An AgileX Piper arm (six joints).
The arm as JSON. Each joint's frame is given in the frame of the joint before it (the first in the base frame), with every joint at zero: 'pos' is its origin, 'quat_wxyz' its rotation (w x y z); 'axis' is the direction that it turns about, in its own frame. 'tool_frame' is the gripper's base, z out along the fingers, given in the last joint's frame.
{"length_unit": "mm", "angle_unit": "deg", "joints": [
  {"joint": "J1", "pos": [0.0, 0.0, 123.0], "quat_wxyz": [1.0, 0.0, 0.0, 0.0], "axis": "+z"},
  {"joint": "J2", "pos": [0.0, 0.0, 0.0], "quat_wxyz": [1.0, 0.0, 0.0, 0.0], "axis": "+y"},
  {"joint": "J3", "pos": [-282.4, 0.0, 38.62], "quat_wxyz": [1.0, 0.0, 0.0, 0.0], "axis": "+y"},
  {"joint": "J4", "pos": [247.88, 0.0, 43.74], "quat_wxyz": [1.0, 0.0, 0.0, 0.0], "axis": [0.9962, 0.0, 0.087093]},
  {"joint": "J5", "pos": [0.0, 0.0, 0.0], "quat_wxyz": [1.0, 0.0, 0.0, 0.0], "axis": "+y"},
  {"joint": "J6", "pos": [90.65, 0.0, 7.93], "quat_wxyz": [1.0, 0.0, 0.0, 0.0], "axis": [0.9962, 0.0, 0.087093]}
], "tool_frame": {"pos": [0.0, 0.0, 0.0], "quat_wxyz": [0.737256, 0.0, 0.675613, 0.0]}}
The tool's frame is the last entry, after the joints.
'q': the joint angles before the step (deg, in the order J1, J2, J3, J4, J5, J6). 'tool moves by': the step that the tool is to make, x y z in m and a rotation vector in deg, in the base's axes. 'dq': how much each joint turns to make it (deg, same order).
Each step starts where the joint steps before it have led.
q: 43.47 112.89 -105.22 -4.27 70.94 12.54
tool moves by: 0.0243 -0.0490 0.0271 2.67 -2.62 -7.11
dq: -7.42 -3.75 0.02 0.48 -0.02 -0.33
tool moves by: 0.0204 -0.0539 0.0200 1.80 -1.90 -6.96
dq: -8.21 -2.85 -0.01 1.00 0.23 -1.31
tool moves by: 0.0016 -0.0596 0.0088 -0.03 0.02 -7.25
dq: -8.22 -4.77 4.76 0.38 0.00 -1.02
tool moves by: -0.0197 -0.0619 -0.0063 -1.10 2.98 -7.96
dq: -8.67 -6.70 9.83 0.00 0.00 -0.76
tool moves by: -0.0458 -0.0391 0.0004 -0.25 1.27 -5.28
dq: -5.86 -9.97 11.23 0.13 0.01 -0.62
